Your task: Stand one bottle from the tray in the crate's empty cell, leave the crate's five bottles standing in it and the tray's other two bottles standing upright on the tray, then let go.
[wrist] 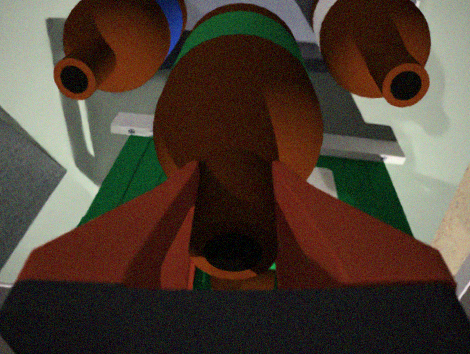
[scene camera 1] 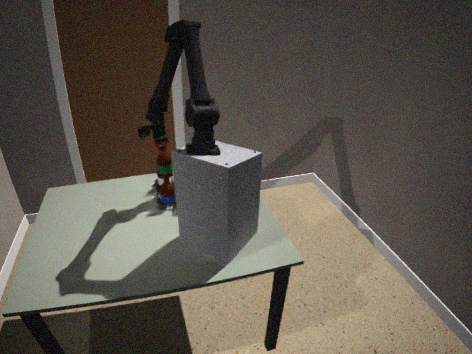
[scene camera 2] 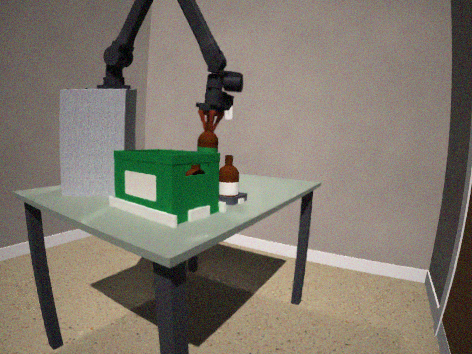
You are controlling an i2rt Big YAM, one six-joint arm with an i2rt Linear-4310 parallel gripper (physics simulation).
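Frame: origin at the arm's base, x ahead, y left, z up, level; centimetres.
Where they show: gripper, fingertip midpoint: [wrist: 235, 176] [scene camera 1: 163, 153] [scene camera 2: 208, 131]; arm's base at its link origin: [scene camera 1: 202, 151] [scene camera 2: 113, 88].
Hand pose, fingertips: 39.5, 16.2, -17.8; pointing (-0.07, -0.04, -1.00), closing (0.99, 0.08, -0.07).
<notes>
Things, the pixels of their top centre, and the offset from my fingertips, as dx, dy, dz. Level surfaces: height alone.
- green-banded brown bottle at its top centre: [wrist: 219, 254] [scene camera 2: 208, 122] [scene camera 1: 162, 147] -0.2, -0.2, +3.5
- tray at its top centre: [wrist: 250, 13] [scene camera 2: 207, 190] [scene camera 1: 165, 190] -0.4, +0.6, -21.4
- blue-banded bottle at its top centre: [wrist: 74, 79] [scene camera 1: 166, 177] -9.9, -0.7, -8.0
- white-banded bottle at its top centre: [wrist: 406, 86] [scene camera 2: 229, 155] +8.5, +1.2, -8.0
- green crate at its top centre: [wrist: 240, 324] [scene camera 2: 164, 151] +1.9, -22.0, -6.5
- pale green table at its surface level: dz -24.0
My gripper [scene camera 1: 162, 146] [scene camera 2: 209, 129] [wrist: 235, 176] is shut on the neck of the green-banded brown bottle [scene camera 1: 164, 161] [scene camera 2: 207, 140] [wrist: 237, 100]. It holds this bottle about upright, raised above the tray [scene camera 2: 242, 197] [wrist: 315, 65]. The blue-banded bottle [scene camera 1: 167, 191] [wrist: 120, 45] and the white-banded bottle [scene camera 2: 229, 174] [wrist: 372, 45] stand upright on the tray, one to each side. The green crate [scene camera 2: 165, 182] [wrist: 367, 200] stands beside the tray. Part of a brown bottle [scene camera 2: 196, 170] shows through its handhold. The crate's cells and empty cell are hidden.
A tall grey block [scene camera 1: 202, 200] [scene camera 2: 92, 145] bears the arm's base and hides the crate in scene camera 1. White strips [scene camera 2: 142, 211] [wrist: 360, 146] lie along the crate's foot. All stand on the pale green table [scene camera 1: 100, 235] [scene camera 2: 135, 235].
</notes>
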